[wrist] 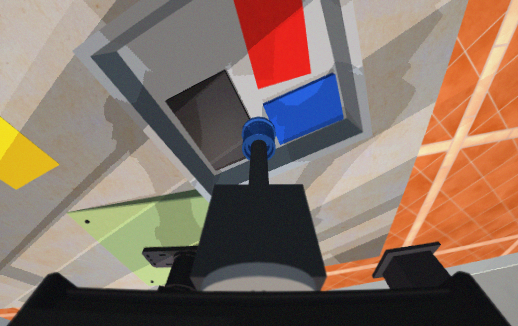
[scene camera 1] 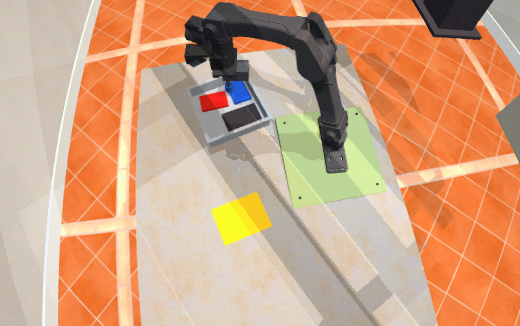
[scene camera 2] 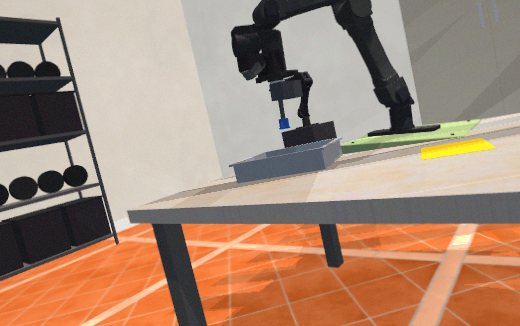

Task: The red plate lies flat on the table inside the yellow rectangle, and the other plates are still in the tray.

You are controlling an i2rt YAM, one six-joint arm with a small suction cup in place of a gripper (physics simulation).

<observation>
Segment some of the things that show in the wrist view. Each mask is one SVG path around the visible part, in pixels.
My suction cup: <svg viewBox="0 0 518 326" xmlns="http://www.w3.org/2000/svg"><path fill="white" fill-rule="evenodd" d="M7 325L511 326L471 274L463 271L456 272L441 285L435 287L321 291L327 279L327 273L303 184L269 184L268 160L275 154L276 131L273 123L264 117L249 119L242 129L243 155L250 160L249 184L214 185L190 274L190 279L197 291L77 287L60 273L54 272L48 274Z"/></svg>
A red plate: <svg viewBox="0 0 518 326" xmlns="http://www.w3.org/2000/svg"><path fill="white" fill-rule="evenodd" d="M234 0L258 89L311 73L302 0Z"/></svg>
A black plate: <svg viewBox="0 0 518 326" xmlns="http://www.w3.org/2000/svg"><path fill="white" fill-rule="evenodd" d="M226 70L197 83L165 101L215 171L246 159L242 151L242 129L250 118Z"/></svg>
</observation>
